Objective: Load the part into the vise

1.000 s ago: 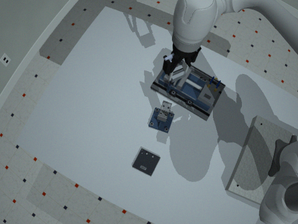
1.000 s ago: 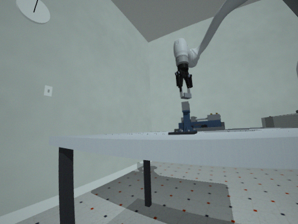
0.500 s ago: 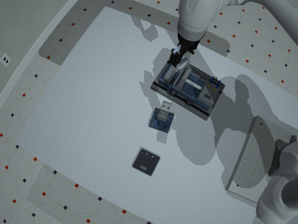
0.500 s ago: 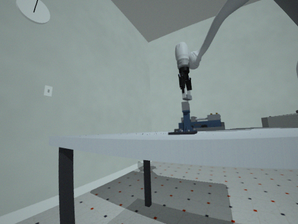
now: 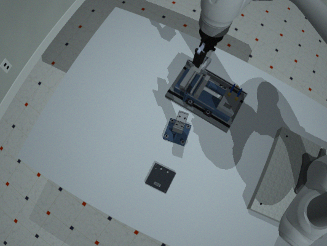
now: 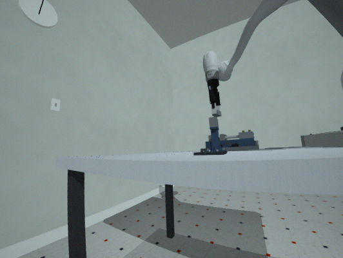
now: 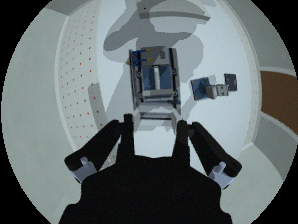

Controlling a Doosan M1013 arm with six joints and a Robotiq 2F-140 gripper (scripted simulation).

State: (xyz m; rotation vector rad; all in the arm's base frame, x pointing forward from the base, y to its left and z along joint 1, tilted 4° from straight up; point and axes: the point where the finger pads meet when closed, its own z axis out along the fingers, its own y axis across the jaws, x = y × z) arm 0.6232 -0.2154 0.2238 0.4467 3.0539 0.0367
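The vise lies 60 mm behind my hand, 20 mm to the left of it and 220 mm below it. The rest, counted from my hand: part (20 mm below); air cylinder (160 mm behind, 40 mm to the left, 180 mm below).
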